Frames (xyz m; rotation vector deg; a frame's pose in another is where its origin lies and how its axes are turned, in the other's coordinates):
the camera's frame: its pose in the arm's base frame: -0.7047 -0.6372 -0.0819 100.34 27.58 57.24
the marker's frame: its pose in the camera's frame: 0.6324 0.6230 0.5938 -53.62 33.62 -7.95
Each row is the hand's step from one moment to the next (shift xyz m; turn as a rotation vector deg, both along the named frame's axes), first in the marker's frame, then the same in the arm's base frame.
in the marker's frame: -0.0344 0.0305 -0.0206 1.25 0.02 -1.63
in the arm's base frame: -0.0428 -0.0266 -0.0006 -0.71 1.50 -1.21
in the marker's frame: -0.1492 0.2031 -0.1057 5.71 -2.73 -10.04
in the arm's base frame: -0.2512 -0.1042 0.0265 -2.49 6.95 -9.29
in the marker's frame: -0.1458 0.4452 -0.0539 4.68 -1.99 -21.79
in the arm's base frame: -0.4132 -0.0809 0.2123 -10.03 8.00 -18.33
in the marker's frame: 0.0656 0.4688 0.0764 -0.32 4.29 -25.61
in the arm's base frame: -0.3159 0.1069 0.3445 -18.19 4.50 -17.98
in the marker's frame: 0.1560 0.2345 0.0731 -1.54 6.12 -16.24
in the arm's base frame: -0.1140 0.1682 0.2083 -14.50 1.95 -9.46
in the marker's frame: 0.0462 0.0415 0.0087 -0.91 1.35 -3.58
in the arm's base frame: -0.0190 0.0487 0.0347 -3.31 -0.13 -2.12
